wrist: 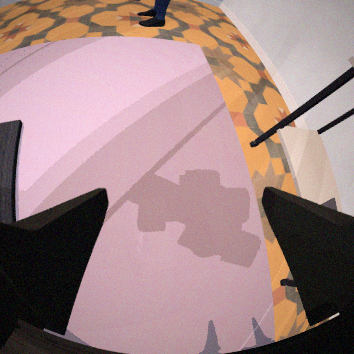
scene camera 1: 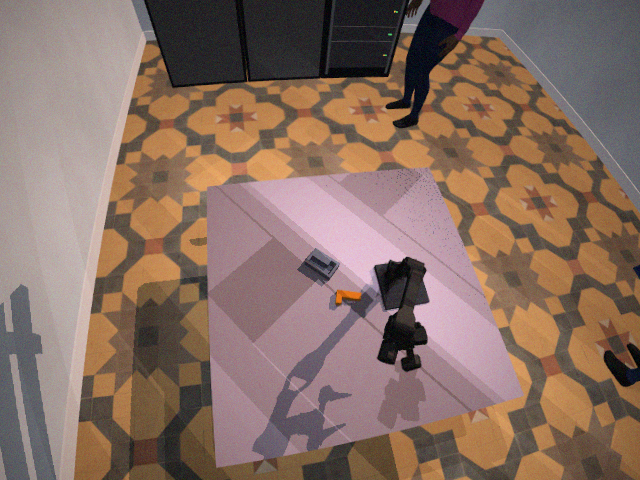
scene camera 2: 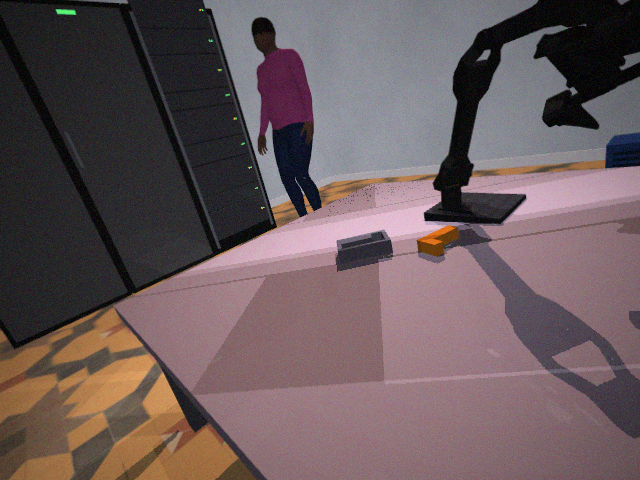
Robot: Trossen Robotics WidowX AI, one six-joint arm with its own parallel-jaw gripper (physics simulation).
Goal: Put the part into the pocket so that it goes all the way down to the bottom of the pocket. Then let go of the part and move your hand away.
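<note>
On the table rests an orange L-shaped part (scene camera 2: 432, 244), while the gripper (wrist: 186, 195) stands open and holds nothing.
</note>
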